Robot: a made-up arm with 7 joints. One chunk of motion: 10 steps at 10 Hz.
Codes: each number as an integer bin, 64 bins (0 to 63) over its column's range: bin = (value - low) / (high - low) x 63, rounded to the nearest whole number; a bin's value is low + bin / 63 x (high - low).
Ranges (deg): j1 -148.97..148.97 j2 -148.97..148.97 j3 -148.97..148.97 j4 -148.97..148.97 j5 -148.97..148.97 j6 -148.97..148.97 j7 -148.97..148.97
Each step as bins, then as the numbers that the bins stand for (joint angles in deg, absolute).
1 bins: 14 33 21 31 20 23 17
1 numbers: -82.76 7.09 -49.66 -2.36 -54.39 -40.20 -68.57
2 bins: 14 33 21 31 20 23 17
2 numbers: -82.76 7.09 -49.66 -2.36 -54.39 -40.20 -68.57
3 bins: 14 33 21 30 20 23 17
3 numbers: -82.76 7.09 -49.66 -7.09 -54.39 -40.20 -68.57
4 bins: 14 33 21 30 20 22 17
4 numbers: -82.76 7.09 -49.66 -7.09 -54.39 -44.93 -68.57
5 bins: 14 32 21 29 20 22 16
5 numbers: -82.76 2.36 -49.66 -11.82 -54.39 -44.93 -73.30
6 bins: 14 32 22 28 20 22 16
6 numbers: -82.76 2.36 -44.93 -16.55 -54.39 -44.93 -73.30
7 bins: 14 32 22 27 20 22 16
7 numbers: -82.76 2.36 -44.93 -21.28 -54.39 -44.93 -73.30
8 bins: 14 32 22 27 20 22 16
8 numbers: -82.76 2.36 -44.93 -21.28 -54.39 -44.93 -73.30
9 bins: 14 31 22 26 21 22 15
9 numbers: -82.76 -2.36 -44.93 -26.01 -49.66 -44.93 -78.03
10 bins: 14 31 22 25 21 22 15
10 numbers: -82.76 -2.36 -44.93 -30.74 -49.66 -44.93 -78.03
